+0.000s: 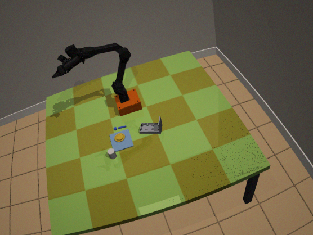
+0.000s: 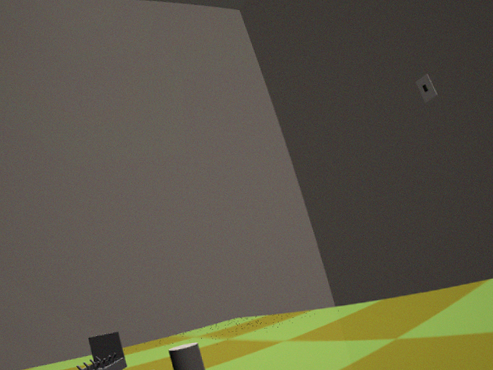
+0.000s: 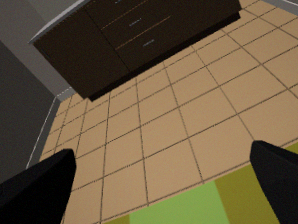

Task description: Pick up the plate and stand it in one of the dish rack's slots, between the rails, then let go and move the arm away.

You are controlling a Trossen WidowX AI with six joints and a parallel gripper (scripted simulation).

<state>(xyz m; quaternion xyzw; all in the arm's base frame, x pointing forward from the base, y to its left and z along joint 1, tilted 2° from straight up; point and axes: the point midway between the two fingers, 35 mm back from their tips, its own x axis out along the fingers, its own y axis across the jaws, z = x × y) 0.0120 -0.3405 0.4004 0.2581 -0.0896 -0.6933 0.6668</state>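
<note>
Now: gripper tip 430 mm above the yellow plate, 270 mm to the right of it and 270 mm short of it. Also, from my gripper tip: grey cup 420 mm below, 390 mm ahead, 190 mm to the left; blue spoon 440 mm below, 280 mm to the left, 180 mm ahead; light blue mat 440 mm below, 290 mm ahead, 270 mm to the left.
</note>
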